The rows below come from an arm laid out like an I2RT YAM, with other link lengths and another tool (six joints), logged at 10 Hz.
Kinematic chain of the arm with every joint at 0, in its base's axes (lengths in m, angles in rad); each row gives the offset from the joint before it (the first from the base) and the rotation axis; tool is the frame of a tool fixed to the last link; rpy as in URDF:
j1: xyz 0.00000 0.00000 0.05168 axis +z
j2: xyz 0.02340 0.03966 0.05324 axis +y
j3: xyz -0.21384 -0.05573 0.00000 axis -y
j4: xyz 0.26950 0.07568 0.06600 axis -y
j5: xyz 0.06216 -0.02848 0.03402 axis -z
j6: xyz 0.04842 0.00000 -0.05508 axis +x
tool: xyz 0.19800 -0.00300 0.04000 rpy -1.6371 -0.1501 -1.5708
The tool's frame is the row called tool.
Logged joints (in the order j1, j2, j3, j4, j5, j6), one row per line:
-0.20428 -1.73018 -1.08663 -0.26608 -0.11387 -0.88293
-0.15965 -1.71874 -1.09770 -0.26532 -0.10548 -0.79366
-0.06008 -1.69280 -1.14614 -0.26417 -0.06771 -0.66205
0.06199 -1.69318 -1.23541 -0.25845 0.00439 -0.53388
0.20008 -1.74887 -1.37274 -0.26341 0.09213 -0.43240
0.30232 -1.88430 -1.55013 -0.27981 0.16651 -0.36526
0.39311 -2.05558 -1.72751 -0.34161 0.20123 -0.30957
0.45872 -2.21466 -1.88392 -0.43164 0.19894 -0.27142
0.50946 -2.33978 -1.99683 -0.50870 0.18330 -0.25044
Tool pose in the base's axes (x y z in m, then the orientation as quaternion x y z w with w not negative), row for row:
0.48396 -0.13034 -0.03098 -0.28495 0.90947 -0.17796 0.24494
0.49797 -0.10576 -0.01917 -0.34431 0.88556 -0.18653 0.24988
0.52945 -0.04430 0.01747 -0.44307 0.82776 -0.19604 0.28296
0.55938 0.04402 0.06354 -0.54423 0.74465 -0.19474 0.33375
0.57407 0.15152 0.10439 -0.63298 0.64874 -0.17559 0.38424
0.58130 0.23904 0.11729 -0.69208 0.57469 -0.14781 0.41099
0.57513 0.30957 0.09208 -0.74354 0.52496 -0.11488 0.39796
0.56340 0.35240 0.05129 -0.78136 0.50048 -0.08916 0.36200
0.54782 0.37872 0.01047 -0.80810 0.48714 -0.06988 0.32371
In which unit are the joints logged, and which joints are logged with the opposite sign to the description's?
The joints are logged in radians. Opposite sign: j2, j3, j5, j6.
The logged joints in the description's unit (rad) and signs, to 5 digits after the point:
-0.20428 1.73018 1.08663 -0.26608 0.11387 0.88293
-0.15965 1.71874 1.09770 -0.26532 0.10548 0.79366
-0.06008 1.69280 1.14614 -0.26417 0.06771 0.66205
0.06199 1.69318 1.23541 -0.25845 -0.00439 0.53388
0.20008 1.74887 1.37274 -0.26341 -0.09213 0.43240
0.30232 1.88430 1.55013 -0.27981 -0.16651 0.36526
0.39311 2.05558 1.72751 -0.34161 -0.20123 0.30957
0.45872 2.21466 1.88392 -0.43164 -0.19894 0.27142
0.50946 2.33978 1.99683 -0.50870 -0.18330 0.25044

